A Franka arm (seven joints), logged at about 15 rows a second.
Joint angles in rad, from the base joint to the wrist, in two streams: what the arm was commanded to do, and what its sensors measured. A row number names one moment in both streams.
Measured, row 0: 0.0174, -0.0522, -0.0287, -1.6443, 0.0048, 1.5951, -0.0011
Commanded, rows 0 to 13: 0.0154, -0.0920, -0.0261, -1.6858, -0.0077, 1.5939, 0.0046; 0.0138, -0.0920, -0.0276, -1.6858, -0.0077, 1.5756, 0.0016; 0.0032, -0.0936, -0.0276, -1.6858, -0.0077, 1.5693, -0.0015; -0.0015, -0.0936, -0.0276, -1.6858, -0.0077, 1.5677, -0.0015; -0.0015, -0.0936, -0.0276, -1.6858, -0.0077, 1.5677, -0.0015; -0.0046, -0.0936, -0.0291, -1.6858, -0.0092, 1.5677, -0.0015; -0.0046, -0.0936, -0.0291, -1.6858, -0.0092, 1.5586, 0.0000; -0.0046, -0.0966, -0.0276, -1.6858, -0.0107, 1.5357, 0.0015; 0.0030, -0.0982, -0.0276, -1.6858, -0.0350, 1.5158, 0.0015; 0.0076, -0.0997, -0.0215, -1.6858, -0.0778, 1.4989, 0.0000; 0.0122, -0.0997, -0.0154, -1.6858, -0.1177, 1.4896, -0.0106; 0.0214, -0.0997, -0.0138, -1.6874, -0.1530, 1.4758, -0.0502; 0.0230, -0.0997, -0.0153, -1.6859, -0.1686, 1.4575, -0.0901; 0.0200, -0.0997, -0.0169, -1.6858, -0.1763, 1.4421, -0.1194
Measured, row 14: 0.0125, -0.0699, -0.0149, -1.6568, -0.1428, 1.4733, -0.0608
